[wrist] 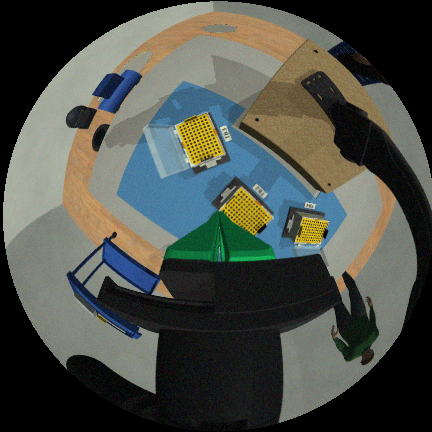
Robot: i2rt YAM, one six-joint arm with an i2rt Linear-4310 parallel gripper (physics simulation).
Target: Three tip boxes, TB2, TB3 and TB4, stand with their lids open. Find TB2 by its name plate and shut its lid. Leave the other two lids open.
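Places are measured from the arm's base along level axes (x ahead, y left, z up), in millimetres.
Pixels of known places: gripper, between the fingertips: [218, 216]; arm's base, origin of its link: [340, 114].
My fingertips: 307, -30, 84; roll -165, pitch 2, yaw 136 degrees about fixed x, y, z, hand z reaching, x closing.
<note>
For each thing: its middle in the pictures, then the offset to it from my fingertips, as dx, dy, dz. Level surfaces: height alone.
- TB3, middle of its body: [198, 137] -40, -118, -213
- TB4, middle of its body: [313, 232] -114, +287, -213
- blue mat, height of its surface: dz -277
TB2, a dark tip box with a yellow perforated top [246, 210], stands in the middle of the blue mat, partly behind my fingertips; its name plate [260, 190] lies beside it. Its lid is hidden behind my gripper. TB3 [201, 140] stands farther back on the left, with its clear lid [167, 150] open to the left and its plate [225, 133] on the right. TB4 [312, 230] stands at the right, its clear lid [311, 254] open toward the near side, with its plate [310, 205] behind it. My green-fingered gripper [218, 216] is shut and empty, in front of TB2 in the view.
A brown board [280, 100] stands at the back right, with a black arm [357, 135] over it. The blue mat [145, 180] lies on a wood-edged table [75, 190]. Blue and black objects [120, 91] are at the left edge. A blue frame [131, 267] and a person [361, 332] show beyond the near edge.
</note>
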